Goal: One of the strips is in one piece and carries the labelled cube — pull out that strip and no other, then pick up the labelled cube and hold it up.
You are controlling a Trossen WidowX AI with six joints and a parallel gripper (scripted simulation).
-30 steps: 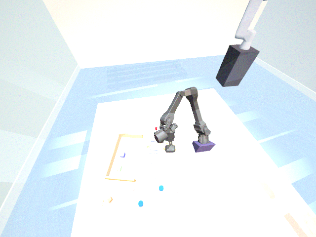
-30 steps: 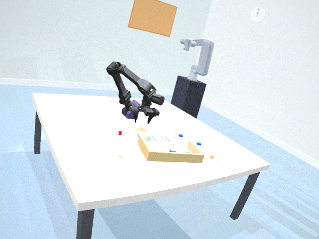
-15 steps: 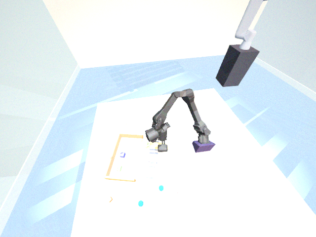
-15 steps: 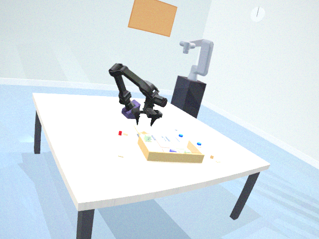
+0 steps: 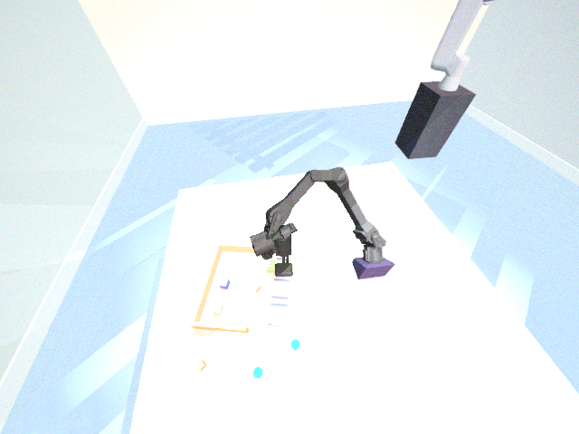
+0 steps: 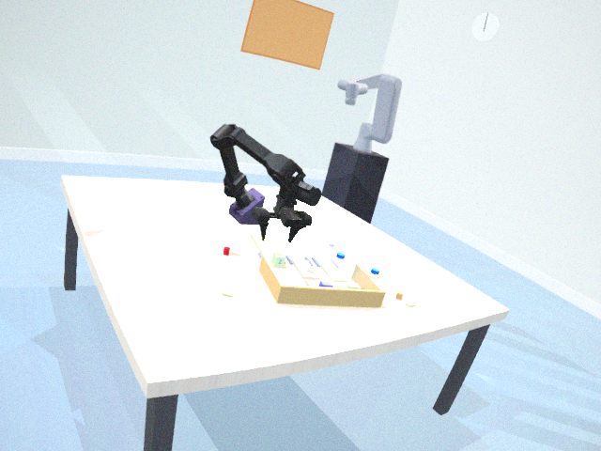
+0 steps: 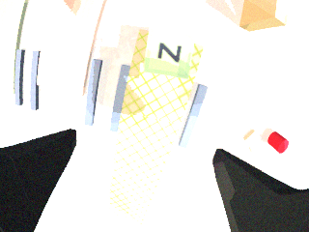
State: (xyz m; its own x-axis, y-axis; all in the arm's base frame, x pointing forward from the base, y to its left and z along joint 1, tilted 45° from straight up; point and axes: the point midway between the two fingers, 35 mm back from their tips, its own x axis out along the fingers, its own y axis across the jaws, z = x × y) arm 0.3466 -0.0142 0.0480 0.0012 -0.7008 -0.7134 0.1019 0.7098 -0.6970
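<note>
The yellow strip lies 5 cm below my gripper tip, 5 cm behind it and 1 cm to the left of it. From my gripper tip the other things lie so: small red block (15 cm to the right, 5 cm below, 2 cm behind).
</note>
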